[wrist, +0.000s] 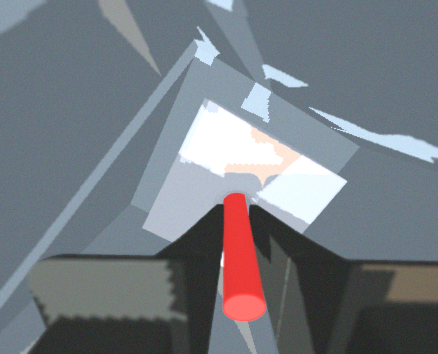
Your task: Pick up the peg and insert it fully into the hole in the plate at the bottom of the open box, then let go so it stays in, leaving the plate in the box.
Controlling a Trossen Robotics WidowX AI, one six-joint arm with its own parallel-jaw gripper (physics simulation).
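Frame: origin at the arm's base, x ahead, y left, z up, level; centimetres.
Where they show: gripper, fingertip midpoint: point(236, 212).
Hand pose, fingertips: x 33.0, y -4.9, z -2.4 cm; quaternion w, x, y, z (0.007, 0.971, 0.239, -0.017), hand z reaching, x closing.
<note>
Each offset is from my fingertips to the top centre of the thing. "*": to the spot under its first point.
The red peg @(dz +4.9, dx +0.2, dy -0.4 cm) point(241, 255) is held between the two dark fingers of my gripper point(236, 212), at the lower middle of the wrist view. Its near end faces the camera, and its far end points down at the middle of the plate. The plate @(* dz -1.1, dx -3.4, dy -1.8 cm) point(172, 200) is pale grey with bright white patches and lies tilted in the view at the bottom of the open box @(* dz -6.1, dx +3.0, dy +5.6 cm) point(305, 132). The hole is mostly hidden behind the peg's far end; a faint part of its rim shows beside it. Whether the tip is inside the hole cannot be told.
The box's grey-blue inner surfaces surround the plate. A long lighter strip @(* dz +1.1, dx -6.8, dy -0.6 cm) point(102, 170) runs diagonally on the left. Bright light patches @(* dz -0.2, dx +4.3, dy +6.7 cm) point(385, 140) lie on the surface at the upper right. The finger bodies hide the plate's near edge.
</note>
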